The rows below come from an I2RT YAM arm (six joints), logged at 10 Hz.
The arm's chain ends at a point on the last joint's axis. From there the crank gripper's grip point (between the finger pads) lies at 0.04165 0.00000 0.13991 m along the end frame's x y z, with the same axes.
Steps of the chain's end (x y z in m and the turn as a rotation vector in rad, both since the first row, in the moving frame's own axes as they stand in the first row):
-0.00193 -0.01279 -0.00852 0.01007 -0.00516 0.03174
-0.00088 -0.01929 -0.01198 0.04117 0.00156 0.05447
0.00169 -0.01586 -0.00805 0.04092 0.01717 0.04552
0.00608 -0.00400 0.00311 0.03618 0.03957 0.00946
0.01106 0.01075 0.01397 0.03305 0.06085 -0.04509
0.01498 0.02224 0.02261 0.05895 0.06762 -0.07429
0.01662 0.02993 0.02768 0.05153 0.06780 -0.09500
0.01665 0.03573 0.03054 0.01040 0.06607 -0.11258
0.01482 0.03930 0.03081 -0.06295 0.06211 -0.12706
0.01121 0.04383 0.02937 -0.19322 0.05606 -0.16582
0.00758 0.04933 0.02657 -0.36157 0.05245 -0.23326
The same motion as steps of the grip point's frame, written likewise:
-0.00265 -0.01289 -0.00831 0.01007 -0.00516 0.03174
-0.00057 -0.02277 -0.01212 0.04117 0.00156 0.05447
0.00417 -0.01962 -0.00886 0.04092 0.01717 0.04552
0.01160 -0.00861 0.00127 0.03618 0.03957 0.00946
0.01934 0.00411 0.01107 0.03305 0.06085 -0.04509
0.02390 0.01066 0.01915 0.05895 0.06762 -0.07429
0.02545 0.01842 0.02426 0.05153 0.06780 -0.09500
0.02543 0.02910 0.02746 0.01040 0.06607 -0.11258
0.02362 0.04217 0.02785 -0.06295 0.06211 -0.12706
0.02056 0.06286 0.02491 -0.19322 0.05606 -0.16582
0.01933 0.08770 0.01699 -0.36157 0.05245 -0.23326

